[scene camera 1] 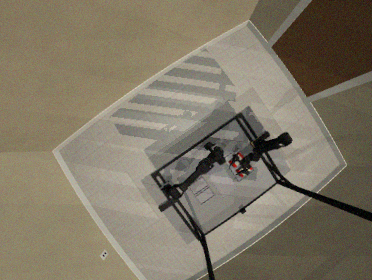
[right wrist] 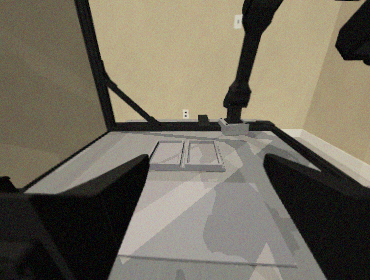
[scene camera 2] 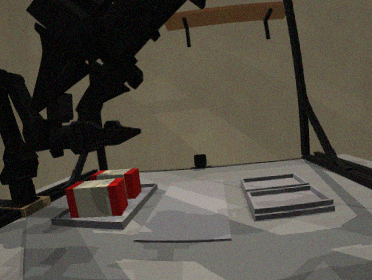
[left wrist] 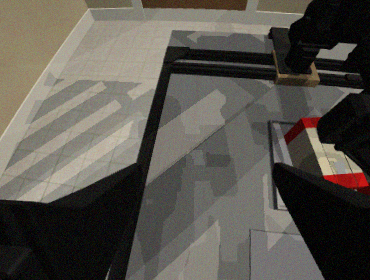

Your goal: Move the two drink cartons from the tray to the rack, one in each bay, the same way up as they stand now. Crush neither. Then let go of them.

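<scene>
Two cartons with cream middles and red ends lie in the tray: the near one and the far one. The rack, with two empty bays, lies at the right in scene camera 2. My left gripper is open and empty, above the table and beside the tray. Its fingertips cannot be made out in scene camera 2. My right gripper is open and empty, above the cartons and pointing level towards the rack. Dark arm parts cover some of the near carton in the left wrist view.
A thin pale mat lies between tray and rack. Dark frame rails edge the table, with a post and brace. A small black box stands at the far edge. The left arm stands beyond the rack in the right wrist view.
</scene>
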